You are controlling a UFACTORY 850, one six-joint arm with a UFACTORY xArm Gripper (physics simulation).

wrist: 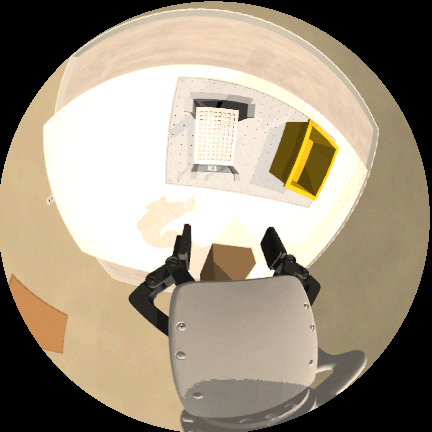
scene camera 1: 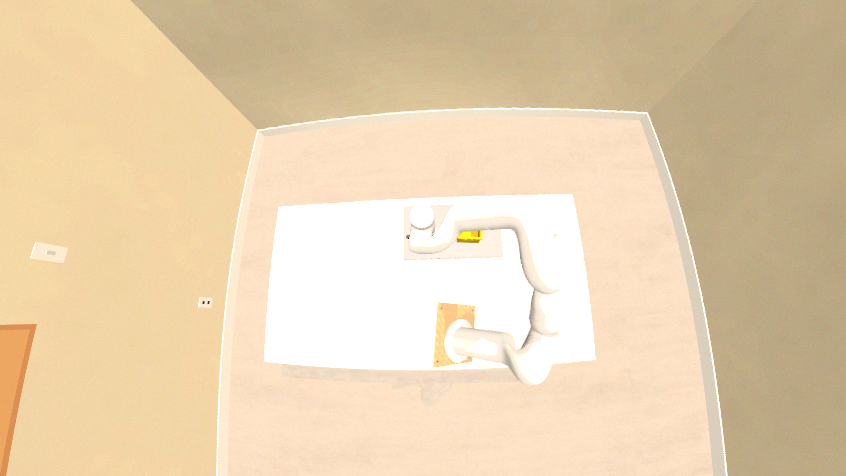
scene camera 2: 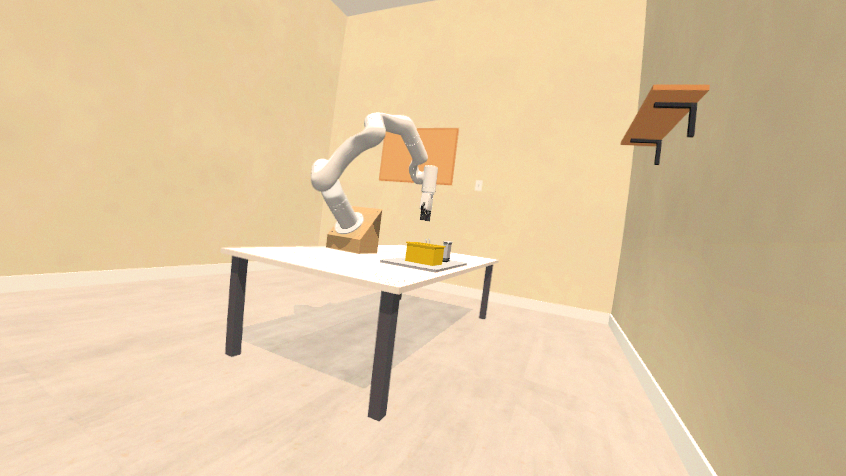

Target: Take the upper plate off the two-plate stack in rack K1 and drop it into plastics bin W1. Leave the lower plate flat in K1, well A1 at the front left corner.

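Note:
My gripper point(scene camera 2: 425, 220) point(wrist: 229, 234) is open and empty, pointing down high above the board; in scene camera 1 the arm's wrist mostly hides it. In the wrist view the white gridded upper plate point(wrist: 216, 136) sits in rack K1 point(wrist: 212, 169), beyond the fingertips. The lower plate cannot be made out beneath it. The rack has dark ends and also shows behind the bin in scene camera 2 point(scene camera 2: 446, 252). Bin W1 point(scene camera 1: 469, 239) point(scene camera 2: 423, 253) point(wrist: 284, 155), yellow and open-topped, stands to the right of the rack in the wrist view. No plate can be made out inside it.
The grey perforated board point(scene camera 1: 491, 251) point(scene camera 2: 395, 261) point(wrist: 180, 95) carries rack and bin on the white table point(scene camera 1: 331, 284) point(scene camera 2: 283, 257) point(wrist: 110, 150). The arm rises from a wooden base point(scene camera 1: 446, 310) point(scene camera 2: 369, 233) point(wrist: 227, 260). A wall shelf point(scene camera 2: 665, 115) is far off.

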